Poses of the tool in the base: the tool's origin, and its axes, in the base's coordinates. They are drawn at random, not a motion.
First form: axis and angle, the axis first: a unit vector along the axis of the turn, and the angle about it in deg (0 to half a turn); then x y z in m.
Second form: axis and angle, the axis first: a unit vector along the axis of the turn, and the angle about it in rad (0 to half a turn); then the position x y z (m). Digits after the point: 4 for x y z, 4 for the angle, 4 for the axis.
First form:
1: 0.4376, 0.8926, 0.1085, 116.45, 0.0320, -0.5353, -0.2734
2: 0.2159, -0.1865, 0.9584, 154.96, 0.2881, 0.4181, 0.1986
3: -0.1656, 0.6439, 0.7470, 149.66, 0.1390, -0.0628, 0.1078
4: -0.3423, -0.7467, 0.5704, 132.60, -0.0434, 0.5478, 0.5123
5: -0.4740, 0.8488, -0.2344, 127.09, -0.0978, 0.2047, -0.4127
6: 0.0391, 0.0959, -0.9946, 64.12, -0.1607, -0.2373, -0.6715
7: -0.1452, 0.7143, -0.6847, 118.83, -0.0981, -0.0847, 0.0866
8: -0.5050, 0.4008, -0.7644, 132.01, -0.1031, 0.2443, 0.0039
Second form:
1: 0.4376, 0.8926, 0.1085, 2.0324, 0.0320, -0.5353, -0.2734
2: 0.2159, -0.1865, 0.9584, 2.7046, 0.2881, 0.4181, 0.1986
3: -0.1656, 0.6439, 0.7470, 2.6121, 0.1390, -0.0628, 0.1078
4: -0.3423, -0.7467, 0.5704, 2.3143, -0.0434, 0.5478, 0.5123
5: -0.4740, 0.8488, -0.2344, 2.2181, -0.0978, 0.2047, -0.4127
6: 0.0391, 0.0959, -0.9946, 1.1191, -0.1607, -0.2373, -0.6715
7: -0.1452, 0.7143, -0.6847, 2.0740, -0.0981, -0.0847, 0.0866
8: -0.5050, 0.4008, -0.7644, 2.3040, -0.1031, 0.2443, 0.0039
